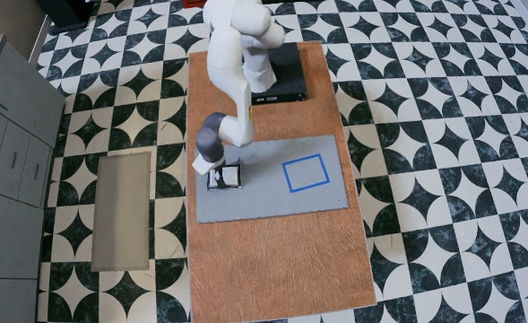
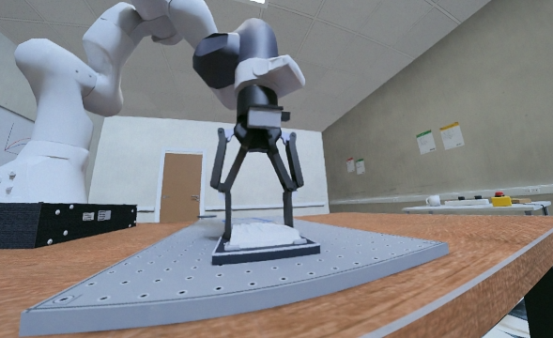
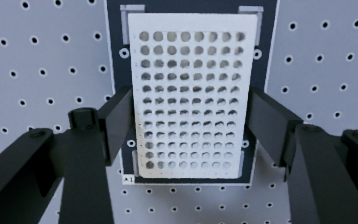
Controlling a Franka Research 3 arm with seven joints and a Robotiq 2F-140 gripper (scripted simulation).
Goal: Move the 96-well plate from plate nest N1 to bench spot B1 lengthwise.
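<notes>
Right now the white 96-well plate is 20 mm below my hand. Round my hand: dark plate nest: 30 mm below.
</notes>
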